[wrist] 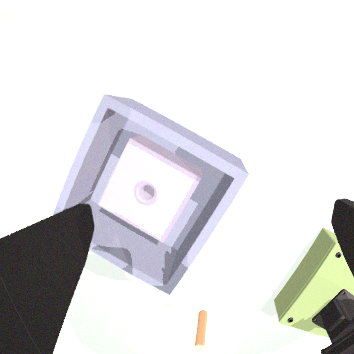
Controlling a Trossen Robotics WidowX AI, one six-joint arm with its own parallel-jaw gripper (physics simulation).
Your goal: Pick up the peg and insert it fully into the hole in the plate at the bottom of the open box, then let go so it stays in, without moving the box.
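Where they show: gripper, fingertip midpoint: (217, 215); arm's base, origin of the base link: (339, 312).
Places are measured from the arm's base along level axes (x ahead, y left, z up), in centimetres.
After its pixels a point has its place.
An orange peg (201, 327) {y 14.0, x 14.5, z -0.9 cm} lies on the table at the bottom of the wrist view, outside the box and near its lower corner. The grey-lilac open box (170, 136) {y -6.1, x 32.7, z 4.4 cm} stands left of the middle, turned at an angle. A pale pink square plate (127, 172) {y 0.6, x 34.8, z 0.5 cm} lies at its bottom, with a round hole (147, 191) near its middle; I see no peg in the hole. My gripper (217, 215) {y -7.6, x 28.3, z 21.9 cm} is wide open and empty, above the scene. Its left finger covers part of the box's lower left side. The peg is below the space between the fingers in the view.
A yellow-green block (304, 280) {y -0.6, x 8.3, z -1.1 cm} with dark screws and a black mechanical part (337, 317) {y -0.7, x 3.6, z 4.3 cm} on it stands at the lower right, partly behind the right finger. The box walls rise around the plate on all sides.
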